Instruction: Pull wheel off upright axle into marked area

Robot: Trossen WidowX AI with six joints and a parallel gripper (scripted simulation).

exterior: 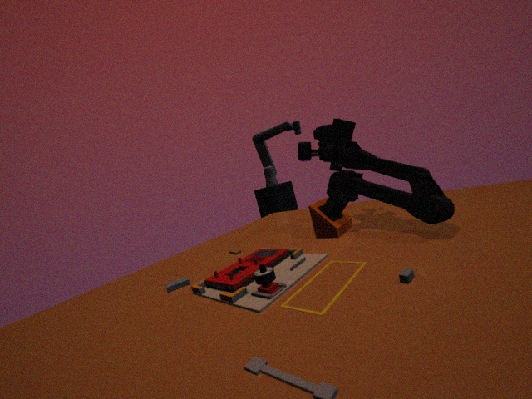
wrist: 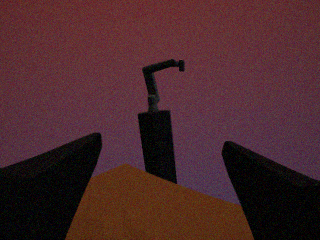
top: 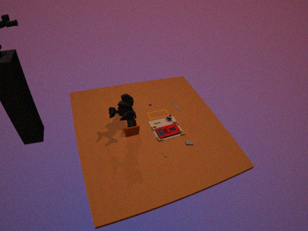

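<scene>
My gripper tip is 51 cm short of the wheel, 14 cm to the right of it and 24 cm above it. From my gripper tip the other things lie so: grey bar (65 cm ahead, 31 cm to the left, 28 cm below); then upright axle (51 cm ahead, 14 cm to the left, 24 cm below).
</scene>
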